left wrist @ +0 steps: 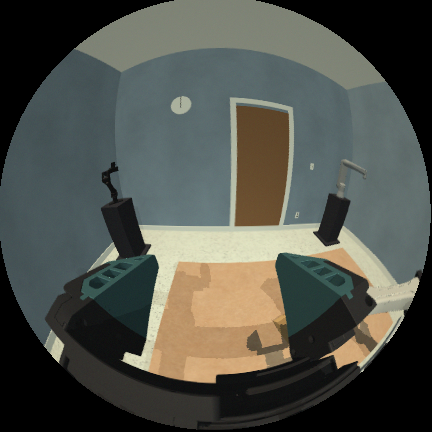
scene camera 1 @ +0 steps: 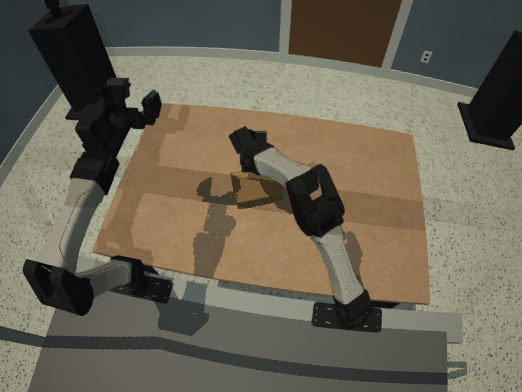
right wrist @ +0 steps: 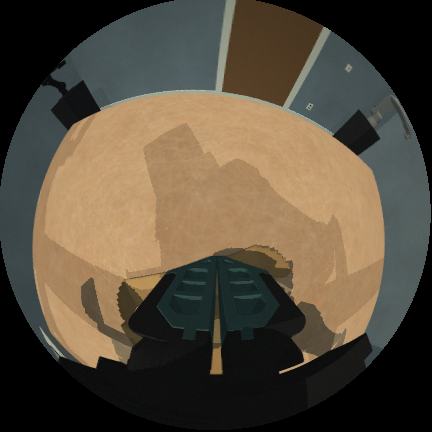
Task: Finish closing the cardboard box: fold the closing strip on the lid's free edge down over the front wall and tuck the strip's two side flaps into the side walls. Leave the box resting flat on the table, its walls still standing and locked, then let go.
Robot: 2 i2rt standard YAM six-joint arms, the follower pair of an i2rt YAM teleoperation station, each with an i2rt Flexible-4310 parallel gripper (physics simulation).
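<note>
The brown cardboard box (scene camera 1: 255, 191) (left wrist: 280, 321) (right wrist: 131, 305) stands near the middle of the table, partly covered by my right arm in scene camera 1. In the right wrist view, part of its closing strip (right wrist: 146, 283) shows beside the fingers; most of the lid is hidden, so I cannot tell how the side flaps sit. My right gripper (right wrist: 216, 260) is shut, fingertips together over the box's far edge; contact cannot be told. My left gripper (scene camera 1: 136, 96) (left wrist: 216, 262) is open, well away from the box, high by the table's far left corner.
The brown table top (scene camera 1: 340, 145) (left wrist: 225, 295) (right wrist: 200, 110) carries shadows of both arms. My right forearm (scene camera 1: 282, 165) reaches over the box from the right. Black pedestals (scene camera 1: 70, 52) (scene camera 1: 497, 95) stand on the floor beyond the table.
</note>
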